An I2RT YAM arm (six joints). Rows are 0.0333 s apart.
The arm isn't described. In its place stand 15 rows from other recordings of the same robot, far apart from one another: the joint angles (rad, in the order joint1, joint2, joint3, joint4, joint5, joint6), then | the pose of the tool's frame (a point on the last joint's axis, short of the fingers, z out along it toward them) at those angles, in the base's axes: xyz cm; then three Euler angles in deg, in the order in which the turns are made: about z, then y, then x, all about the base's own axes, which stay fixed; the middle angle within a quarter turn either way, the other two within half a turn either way.
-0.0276 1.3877 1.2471 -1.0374 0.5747 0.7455 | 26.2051 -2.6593 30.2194 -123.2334 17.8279 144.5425
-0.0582 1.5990 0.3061 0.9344 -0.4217 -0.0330 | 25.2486 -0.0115 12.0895 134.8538 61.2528 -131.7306
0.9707 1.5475 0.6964 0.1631 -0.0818 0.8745 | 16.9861 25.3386 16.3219 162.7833 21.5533 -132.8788
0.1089 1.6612 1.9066 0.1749 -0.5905 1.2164 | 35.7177 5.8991 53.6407 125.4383 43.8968 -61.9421
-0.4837 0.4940 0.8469 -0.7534 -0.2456 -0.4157 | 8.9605 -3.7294 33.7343 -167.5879 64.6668 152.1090
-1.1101 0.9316 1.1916 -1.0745 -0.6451 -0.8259 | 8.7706 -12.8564 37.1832 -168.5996 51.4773 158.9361
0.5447 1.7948 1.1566 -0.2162 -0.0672 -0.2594 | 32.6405 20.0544 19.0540 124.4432 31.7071 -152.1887
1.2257 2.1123 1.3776 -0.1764 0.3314 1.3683 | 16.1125 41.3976 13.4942 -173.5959 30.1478 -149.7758
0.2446 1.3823 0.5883 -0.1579 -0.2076 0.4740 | 23.9040 6.7227 15.1512 -176.9101 30.0575 -157.0529
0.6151 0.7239 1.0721 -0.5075 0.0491 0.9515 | 11.5509 7.9472 41.0968 158.0862 56.4832 -106.6741
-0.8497 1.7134 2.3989 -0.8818 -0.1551 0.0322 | 21.2932 -23.3911 55.5073 -99.4960 49.0938 107.1143
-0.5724 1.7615 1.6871 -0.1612 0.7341 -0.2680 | 33.7175 -24.5633 39.0895 -117.0287 14.1221 100.2943
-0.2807 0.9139 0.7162 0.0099 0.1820 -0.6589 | 20.7578 -6.6553 31.2918 -149.7836 61.4302 112.5784
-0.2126 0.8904 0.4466 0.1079 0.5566 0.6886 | 19.0889 -6.0446 23.3351 -76.3393 42.2282 112.2070
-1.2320 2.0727 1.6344 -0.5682 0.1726 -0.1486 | 14.4672 -42.8949 20.3131 -114.8251 0.7521 146.3546
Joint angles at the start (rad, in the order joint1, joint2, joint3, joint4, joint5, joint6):
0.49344, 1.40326, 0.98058, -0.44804, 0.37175, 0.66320
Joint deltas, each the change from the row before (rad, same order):
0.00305, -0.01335, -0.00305, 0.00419, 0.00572, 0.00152
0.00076, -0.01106, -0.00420, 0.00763, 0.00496, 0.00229
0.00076, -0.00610, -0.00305, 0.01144, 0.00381, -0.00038
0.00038, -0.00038, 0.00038, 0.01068, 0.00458, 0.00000
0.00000, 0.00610, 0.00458, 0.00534, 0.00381, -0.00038
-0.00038, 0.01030, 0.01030, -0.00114, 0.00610, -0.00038
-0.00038, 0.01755, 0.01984, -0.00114, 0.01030, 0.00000
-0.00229, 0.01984, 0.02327, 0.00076, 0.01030, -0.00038
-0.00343, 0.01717, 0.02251, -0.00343, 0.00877, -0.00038
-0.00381, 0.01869, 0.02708, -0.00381, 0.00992, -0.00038
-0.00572, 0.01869, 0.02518, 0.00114, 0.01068, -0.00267
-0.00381, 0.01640, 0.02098, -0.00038, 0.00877, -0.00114
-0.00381, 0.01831, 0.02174, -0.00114, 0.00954, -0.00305
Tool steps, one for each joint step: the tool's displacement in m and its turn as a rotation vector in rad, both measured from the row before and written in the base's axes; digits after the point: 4 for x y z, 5 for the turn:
-0.0020, -0.0003, 0.0030, 0.00413, -0.01487, -0.00174
-0.0013, -0.0006, 0.0022, 0.00527, -0.01459, -0.00411
-0.0003, -0.0001, 0.0015, 0.00416, -0.01407, -0.00154
0.0007, 0.0003, 0.0010, 0.00252, -0.01165, -0.00274
0.0016, 0.0007, 0.0003, -0.00089, -0.00467, -0.00236
0.0024, 0.0009, 0.0005, -0.00472, -0.00110, -0.00432
0.0043, 0.0018, 0.0016, -0.00602, -0.00458, -0.00746
0.0053, 0.0017, 0.0021, -0.00485, -0.00722, -0.00914
0.0048, 0.0011, 0.0022, -0.00496, -0.00466, -0.00925
0.0055, 0.0012, 0.0031, -0.00443, -0.00737, -0.01045
0.0059, 0.0007, 0.0028, -0.00523, -0.01008, -0.01146
0.0048, 0.0008, 0.0019, -0.00446, -0.00650, -0.00924
0.0051, 0.0009, 0.0014, -0.00730, -0.00481, -0.00860

